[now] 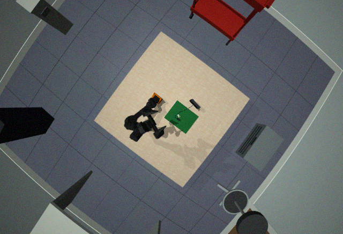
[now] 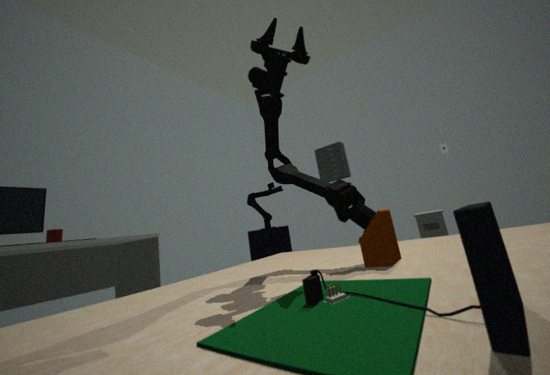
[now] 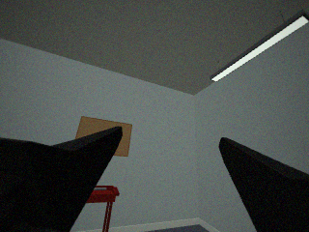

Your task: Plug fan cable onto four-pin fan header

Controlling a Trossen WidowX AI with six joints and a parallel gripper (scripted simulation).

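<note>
Now: the black fan plug 150 mm ahead of my gripper tip, 10 mm to the left of it and 680 mm below it. From my gripper tip the other things lie so: black fan 190 mm ahead, 240 mm to the left, 640 mm below; green board 170 mm ahead, 50 mm to the left, 720 mm below; four-pin fan header 130 mm ahead, 40 mm to the left, 700 mm below.
</note>
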